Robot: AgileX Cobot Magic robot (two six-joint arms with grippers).
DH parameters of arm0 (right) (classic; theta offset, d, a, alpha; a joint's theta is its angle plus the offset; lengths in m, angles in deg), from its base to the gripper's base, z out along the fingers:
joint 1: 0 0.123 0 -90
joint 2: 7.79 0 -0.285 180
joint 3: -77.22 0 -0.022 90
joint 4: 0 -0.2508 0 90
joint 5: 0 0 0.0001 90
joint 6: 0 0.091 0 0
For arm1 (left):
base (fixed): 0 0 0 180
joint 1: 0 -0.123 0 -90
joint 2: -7.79 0 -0.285 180
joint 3: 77.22 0 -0.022 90
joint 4: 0 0.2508 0 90
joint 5: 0 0 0.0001 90
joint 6: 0 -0.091 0 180
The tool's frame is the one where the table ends.
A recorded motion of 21 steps. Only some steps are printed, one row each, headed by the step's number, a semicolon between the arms.
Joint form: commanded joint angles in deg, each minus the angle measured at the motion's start. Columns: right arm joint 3, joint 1, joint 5, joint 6, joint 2, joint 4; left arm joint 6, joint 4, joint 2, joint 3, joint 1, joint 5.
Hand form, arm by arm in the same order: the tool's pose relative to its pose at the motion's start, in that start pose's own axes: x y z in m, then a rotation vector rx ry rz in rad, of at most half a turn. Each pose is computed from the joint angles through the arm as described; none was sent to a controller.
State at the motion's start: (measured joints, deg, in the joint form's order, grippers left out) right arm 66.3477 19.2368 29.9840 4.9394 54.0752 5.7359; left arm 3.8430 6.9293 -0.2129 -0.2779 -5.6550 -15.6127
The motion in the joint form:
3: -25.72 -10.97 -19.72 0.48 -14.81 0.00; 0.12 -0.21 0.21 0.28 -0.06 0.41
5: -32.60 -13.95 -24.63 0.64 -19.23 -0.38; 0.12 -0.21 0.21 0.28 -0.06 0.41
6: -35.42 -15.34 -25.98 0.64 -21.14 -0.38; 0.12 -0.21 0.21 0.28 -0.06 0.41
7: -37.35 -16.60 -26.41 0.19 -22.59 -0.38; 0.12 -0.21 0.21 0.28 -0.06 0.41
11: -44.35 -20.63 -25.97 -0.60 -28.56 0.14; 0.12 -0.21 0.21 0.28 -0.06 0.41
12: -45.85 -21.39 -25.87 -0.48 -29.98 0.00; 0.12 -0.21 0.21 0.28 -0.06 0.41
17: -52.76 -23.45 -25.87 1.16 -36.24 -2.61; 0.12 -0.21 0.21 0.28 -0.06 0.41
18: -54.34 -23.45 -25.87 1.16 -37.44 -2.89; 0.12 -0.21 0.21 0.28 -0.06 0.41
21: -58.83 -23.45 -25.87 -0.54 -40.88 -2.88; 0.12 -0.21 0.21 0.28 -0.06 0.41
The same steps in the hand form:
3: 0.0832 -0.0257 -0.0281 0.1579 -0.1506 0.0292; 0.0008 -0.0001 0.0002 0.0005 -0.0058 -0.0058
5: 0.1082 -0.0294 -0.0372 0.2005 -0.1931 0.0403; 0.0008 -0.0001 0.0002 0.0005 -0.0058 -0.0058
6: 0.1197 -0.0309 -0.0410 0.2226 -0.2004 0.0421; 0.0008 -0.0001 0.0002 0.0005 -0.0058 -0.0058
7: 0.1283 -0.0324 -0.0440 0.2446 -0.1983 0.0369; 0.0008 -0.0001 0.0002 0.0005 -0.0058 -0.0058
11: 0.1624 -0.0350 -0.0555 0.3170 -0.1680 0.0266; 0.0008 -0.0001 0.0002 0.0005 -0.0058 -0.0058
12: 0.1697 -0.0350 -0.0580 0.3296 -0.1653 0.0333; 0.0008 -0.0001 0.0002 0.0005 -0.0058 -0.0058
17: 0.2034 -0.0326 -0.0657 0.3558 -0.1663 0.1130; 0.0008 -0.0001 0.0002 0.0005 -0.0058 -0.0058
18: 0.2113 -0.0316 -0.0662 0.3550 -0.1606 0.1190; 0.0008 -0.0001 0.0002 0.0005 -0.0058 -0.0058
21: 0.2341 -0.0291 -0.0672 0.3569 -0.1371 0.0927; 0.0008 -0.0001 0.0002 0.0005 -0.0058 -0.0058

